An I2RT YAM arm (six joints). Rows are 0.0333 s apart.
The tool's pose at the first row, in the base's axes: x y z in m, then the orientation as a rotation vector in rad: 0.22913 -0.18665 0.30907 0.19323 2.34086 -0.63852
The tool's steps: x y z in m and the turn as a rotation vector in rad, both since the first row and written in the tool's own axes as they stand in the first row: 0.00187 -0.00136 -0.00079 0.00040 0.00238 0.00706; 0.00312 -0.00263 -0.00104 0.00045 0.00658 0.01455; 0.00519 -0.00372 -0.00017 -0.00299 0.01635 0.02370; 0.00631 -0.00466 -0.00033 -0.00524 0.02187 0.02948; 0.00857 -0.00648 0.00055 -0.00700 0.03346 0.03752; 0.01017 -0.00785 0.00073 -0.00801 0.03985 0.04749; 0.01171 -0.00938 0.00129 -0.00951 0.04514 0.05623; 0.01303 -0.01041 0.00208 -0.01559 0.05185 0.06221
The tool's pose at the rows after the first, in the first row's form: 0.22685 -0.18751 0.30887 0.20245 2.34135 -0.63565; 0.22538 -0.18853 0.30870 0.21268 2.34356 -0.63222; 0.22401 -0.18998 0.30720 0.22530 2.35160 -0.62404; 0.22279 -0.19076 0.30693 0.23301 2.35605 -0.61874; 0.22106 -0.19286 0.30559 0.24584 2.36555 -0.61308; 0.21955 -0.19419 0.30495 0.25933 2.36932 -0.60716; 0.21826 -0.19585 0.30418 0.27078 2.37246 -0.60121; 0.21742 -0.19719 0.30320 0.27747 2.37888 -0.59118
